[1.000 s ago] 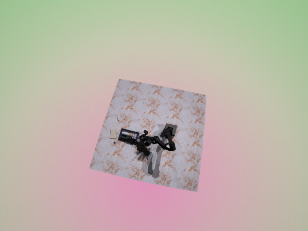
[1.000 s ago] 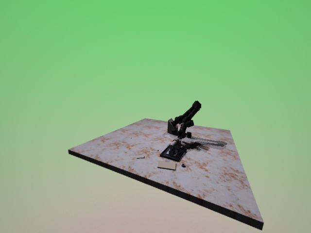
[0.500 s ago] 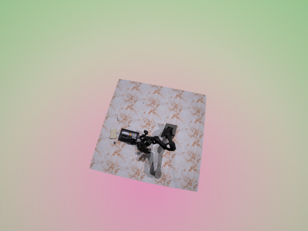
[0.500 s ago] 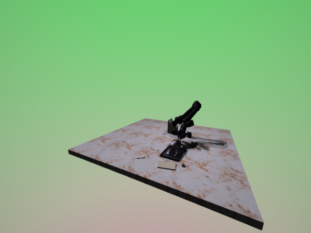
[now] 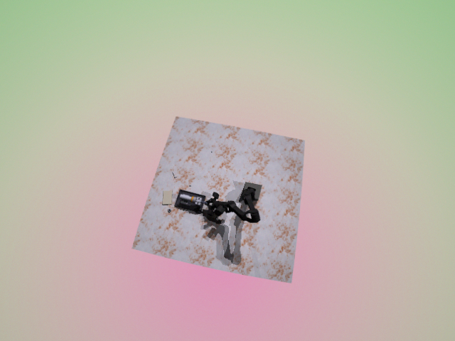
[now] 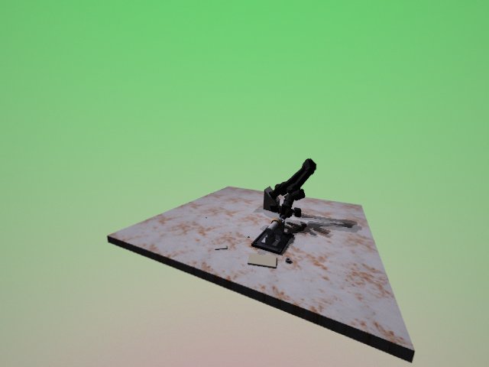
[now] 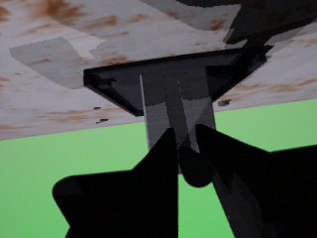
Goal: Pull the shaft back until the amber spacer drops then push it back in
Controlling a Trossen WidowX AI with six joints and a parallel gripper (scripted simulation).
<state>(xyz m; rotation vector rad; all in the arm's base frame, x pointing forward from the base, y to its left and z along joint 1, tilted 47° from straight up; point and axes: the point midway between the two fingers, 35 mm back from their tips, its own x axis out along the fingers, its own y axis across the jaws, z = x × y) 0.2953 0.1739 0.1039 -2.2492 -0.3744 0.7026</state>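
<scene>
Right now my gripper tip is 10 cm short of the amber spacer, 2 cm below it and 1 cm to the right of it. Also, from my gripper tip: thin dark pin: 34 cm ahead, 16 cm to the right, 6 cm below; dark ring: 27 cm ahead, 14 cm to the left, 6 cm below; beige card: 33 cm ahead, 6 cm below, 4 cm to the left.
</scene>
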